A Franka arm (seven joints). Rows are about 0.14 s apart.
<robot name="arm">
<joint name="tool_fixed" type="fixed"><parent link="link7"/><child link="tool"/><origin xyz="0 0 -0.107" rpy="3.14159 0 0"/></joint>
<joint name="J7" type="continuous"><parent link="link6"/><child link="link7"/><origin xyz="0.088 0 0" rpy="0 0 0"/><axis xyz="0 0 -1"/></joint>
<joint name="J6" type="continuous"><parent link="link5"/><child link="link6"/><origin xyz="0 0 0" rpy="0 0 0"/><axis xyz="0 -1 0"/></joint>
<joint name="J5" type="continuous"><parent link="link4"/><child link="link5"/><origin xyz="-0.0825 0 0.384" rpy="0 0 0"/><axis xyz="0 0 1"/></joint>
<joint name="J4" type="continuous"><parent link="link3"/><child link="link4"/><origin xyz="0.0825 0 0" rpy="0 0 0"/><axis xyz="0 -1 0"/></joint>
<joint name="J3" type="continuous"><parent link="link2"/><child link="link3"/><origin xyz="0 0 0.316" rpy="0 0 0"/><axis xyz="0 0 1"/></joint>
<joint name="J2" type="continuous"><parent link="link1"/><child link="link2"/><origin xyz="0 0 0" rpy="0 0 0"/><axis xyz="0 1 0"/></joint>
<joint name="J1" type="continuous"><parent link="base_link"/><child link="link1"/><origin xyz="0 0 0.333" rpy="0 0 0"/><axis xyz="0 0 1"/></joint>
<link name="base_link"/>
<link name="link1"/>
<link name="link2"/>
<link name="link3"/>
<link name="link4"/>
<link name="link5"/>
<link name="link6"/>
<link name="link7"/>
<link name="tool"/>
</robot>
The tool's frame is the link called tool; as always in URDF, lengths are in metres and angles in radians. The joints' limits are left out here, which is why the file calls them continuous.
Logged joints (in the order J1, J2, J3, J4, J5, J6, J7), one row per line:
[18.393, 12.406, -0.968, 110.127, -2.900, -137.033, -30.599]
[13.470, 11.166, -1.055, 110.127, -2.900, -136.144, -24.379]
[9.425, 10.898, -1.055, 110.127, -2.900, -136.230, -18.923]
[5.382, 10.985, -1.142, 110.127, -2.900, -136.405, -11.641]
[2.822, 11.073, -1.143, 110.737, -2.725, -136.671, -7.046]
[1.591, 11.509, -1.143, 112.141, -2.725, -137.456, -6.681]
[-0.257, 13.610, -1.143, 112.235, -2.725, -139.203, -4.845]
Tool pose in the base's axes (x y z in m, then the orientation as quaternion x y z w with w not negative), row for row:
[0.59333, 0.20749, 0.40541, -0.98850, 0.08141, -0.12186, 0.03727]
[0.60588, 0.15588, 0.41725, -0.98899, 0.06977, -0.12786, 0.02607]
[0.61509, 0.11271, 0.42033, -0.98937, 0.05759, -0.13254, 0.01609]
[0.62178, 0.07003, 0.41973, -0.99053, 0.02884, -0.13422, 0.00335]
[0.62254, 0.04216, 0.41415, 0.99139, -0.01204, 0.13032, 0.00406]
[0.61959, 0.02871, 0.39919, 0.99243, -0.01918, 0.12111, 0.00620]
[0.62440, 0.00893, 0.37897, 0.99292, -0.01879, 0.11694, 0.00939]
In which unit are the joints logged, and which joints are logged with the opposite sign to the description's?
The joints are logged in degrees. Opposite sign: J3, J4, J6, J7.
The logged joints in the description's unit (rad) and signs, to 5 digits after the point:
[0.32102, 0.21653, 0.01689, -1.92208, -0.05061, 2.39168, 0.53405]
[0.23510, 0.19488, 0.01841, -1.92208, -0.05061, 2.37616, 0.42549]
[0.16450, 0.19021, 0.01841, -1.92208, -0.05061, 2.37766, 0.33027]
[0.09393, 0.19172, 0.01993, -1.92208, -0.05061, 2.38072, 0.20317]
[0.04925, 0.19326, 0.01995, -1.93273, -0.04756, 2.38536, 0.12298]
[0.02777, 0.20087, 0.01995, -1.95723, -0.04756, 2.39906, 0.11661]
[-0.00449, 0.23754, 0.01995, -1.95887, -0.04756, 2.42955, 0.08456]

